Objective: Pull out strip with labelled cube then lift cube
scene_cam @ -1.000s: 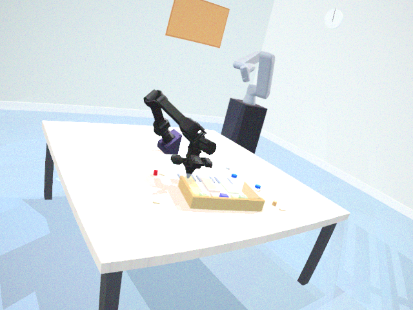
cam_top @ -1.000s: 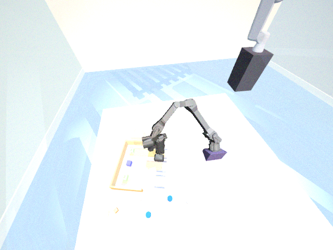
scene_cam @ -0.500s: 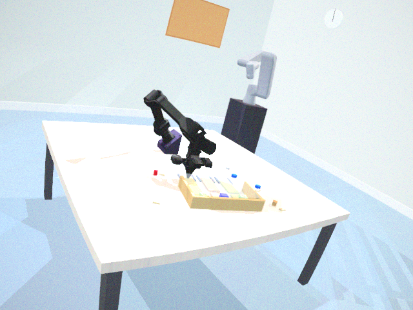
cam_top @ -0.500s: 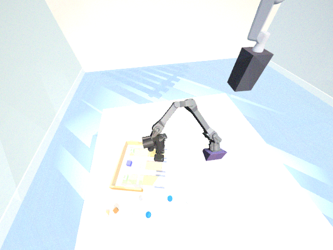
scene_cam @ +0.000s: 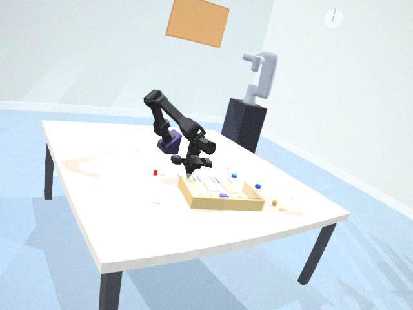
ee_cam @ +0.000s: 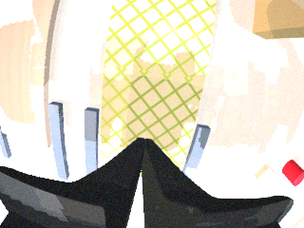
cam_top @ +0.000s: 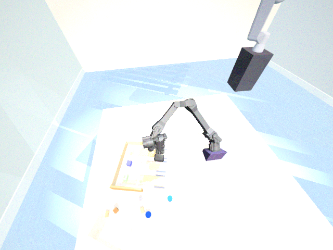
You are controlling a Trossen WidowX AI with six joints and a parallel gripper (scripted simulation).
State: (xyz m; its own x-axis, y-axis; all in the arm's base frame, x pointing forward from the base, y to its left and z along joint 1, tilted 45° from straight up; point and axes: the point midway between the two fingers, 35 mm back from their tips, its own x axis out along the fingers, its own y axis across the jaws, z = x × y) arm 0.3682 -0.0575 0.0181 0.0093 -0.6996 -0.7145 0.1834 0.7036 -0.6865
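Right now my gripper tip is 100 mm short of the yellow strip and 20 mm to the left of it. Also, from my gripper tip: small red block 140 mm to the right, 40 mm behind, 10 mm above.
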